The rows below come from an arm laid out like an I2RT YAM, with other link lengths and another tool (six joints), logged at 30 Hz.
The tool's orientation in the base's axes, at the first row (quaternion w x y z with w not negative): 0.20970, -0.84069, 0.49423, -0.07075
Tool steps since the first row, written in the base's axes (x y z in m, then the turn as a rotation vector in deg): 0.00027, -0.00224, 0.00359, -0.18, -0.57, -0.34; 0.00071, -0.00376, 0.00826, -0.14, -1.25, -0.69; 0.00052, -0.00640, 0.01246, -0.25, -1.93, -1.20; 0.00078, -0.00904, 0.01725, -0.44, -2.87, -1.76; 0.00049, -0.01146, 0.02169, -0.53, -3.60, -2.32
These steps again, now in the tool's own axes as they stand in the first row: 0.00175, -0.00078, -0.00378, 0.43, 0.53, 0.09; 0.00286, -0.00247, -0.00828, 1.07, 0.93, 0.22; 0.00467, -0.00297, -0.01288, 1.64, 1.52, 0.46; 0.00665, -0.00408, -0.01786, 2.40, 2.31, 0.63; 0.00819, -0.00470, -0.02264, 3.04, 2.93, 0.90
